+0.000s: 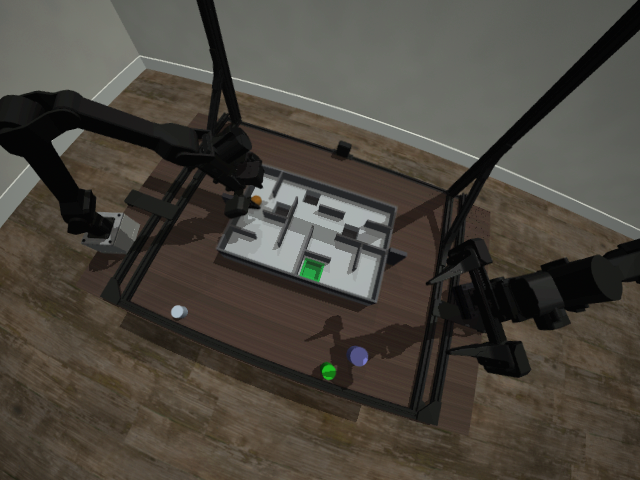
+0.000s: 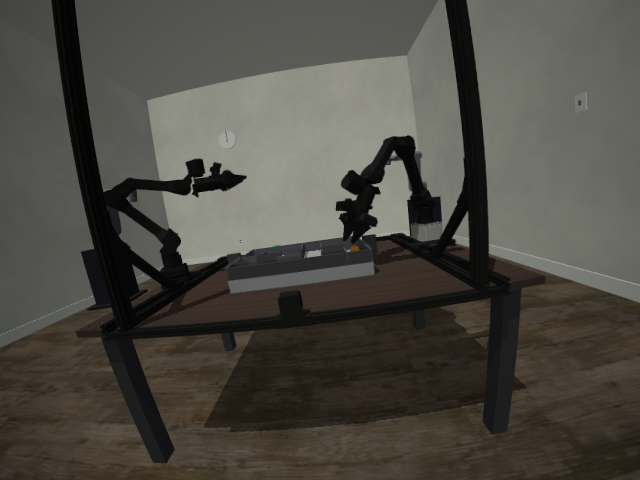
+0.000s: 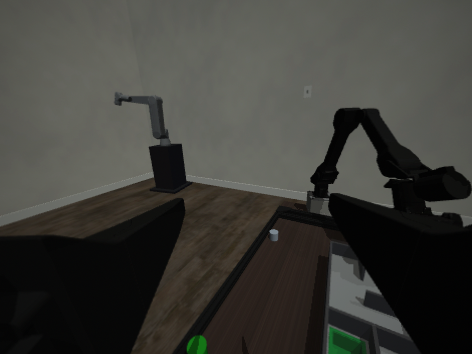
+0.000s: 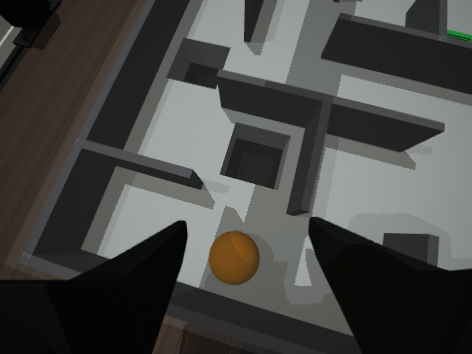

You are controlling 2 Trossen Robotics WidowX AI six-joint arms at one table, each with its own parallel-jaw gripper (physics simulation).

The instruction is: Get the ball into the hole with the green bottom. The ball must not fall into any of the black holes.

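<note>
The orange ball rests on the pale floor of the grey-walled maze, near its short end wall. A square black hole lies close to the ball, and another black hole lies farther along. The green-bottomed hole is by the opposite long wall. My right gripper is open and empty, pointing down by the ball. My left gripper is open and empty, away from the maze.
Inner walls divide the maze, and a third black hole lies toward its right end. A white cylinder, a purple round object and a green one are near the table edge. Black posts and rails frame the table.
</note>
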